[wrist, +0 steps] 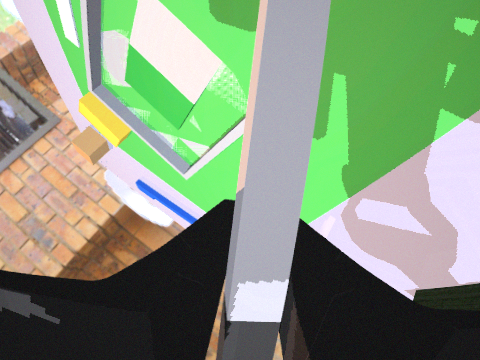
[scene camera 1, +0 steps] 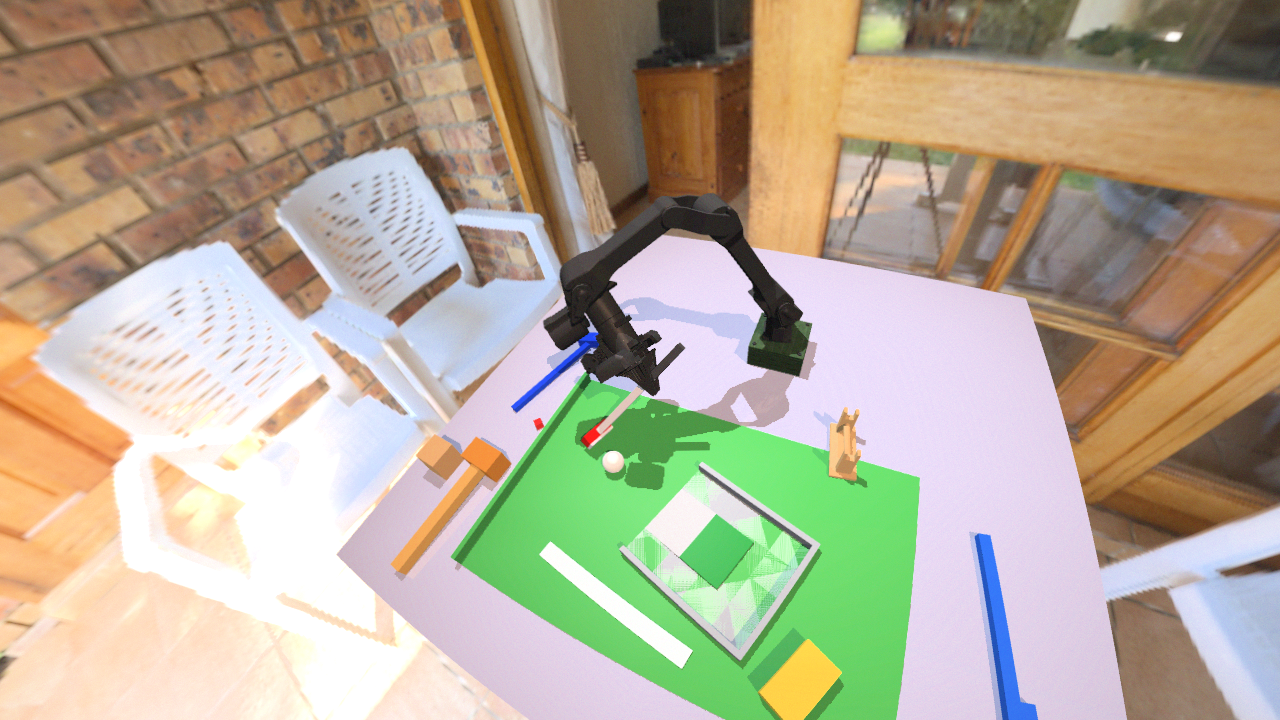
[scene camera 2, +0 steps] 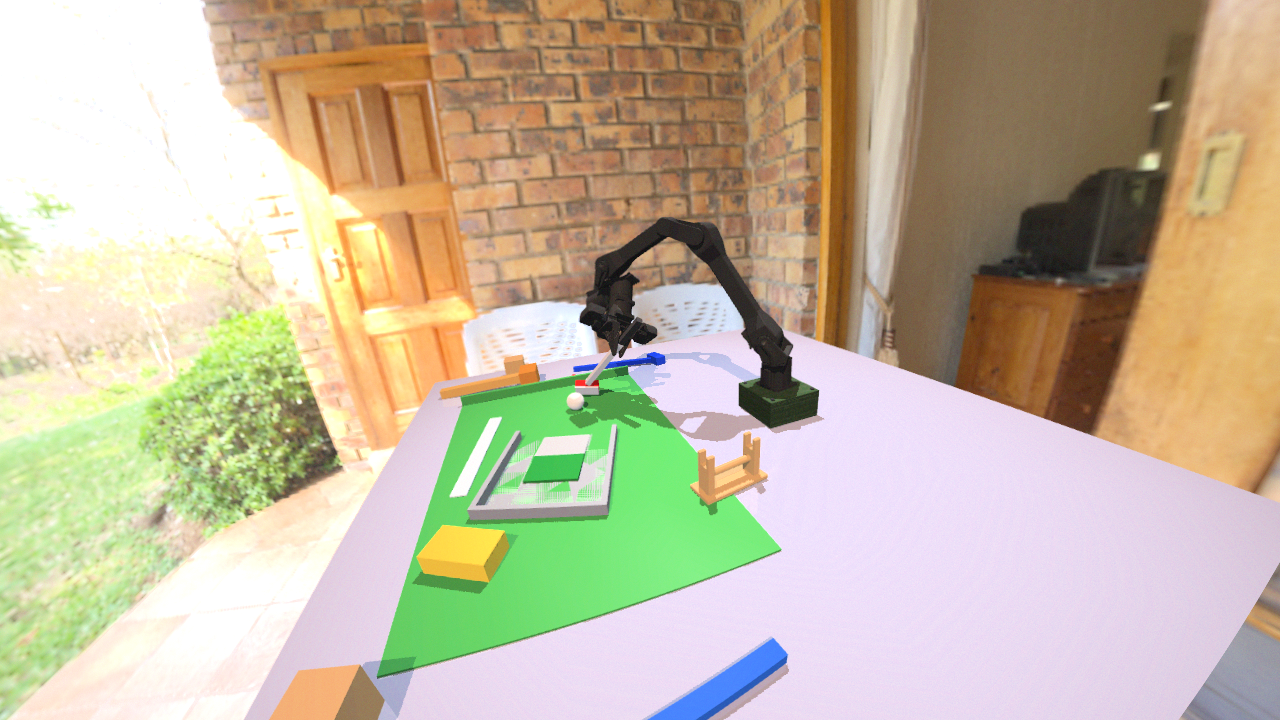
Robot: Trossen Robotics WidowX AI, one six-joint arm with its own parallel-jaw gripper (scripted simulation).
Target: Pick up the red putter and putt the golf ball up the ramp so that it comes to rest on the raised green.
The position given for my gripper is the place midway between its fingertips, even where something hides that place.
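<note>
My gripper [scene camera 1: 656, 393] carries a red putter. Scene camera 1 also shows an orange mallet [scene camera 1: 484, 459] and a white bar [scene camera 1: 658, 638]. Visible in scene camera 2 are a yellow block [scene camera 2: 468, 553], the orange mallet [scene camera 2: 528, 374] and the white bar [scene camera 2: 464, 483]. The wrist view shows the yellow block [wrist: 105, 121]; in the wrist view the orange mallet is out of frame.
</note>
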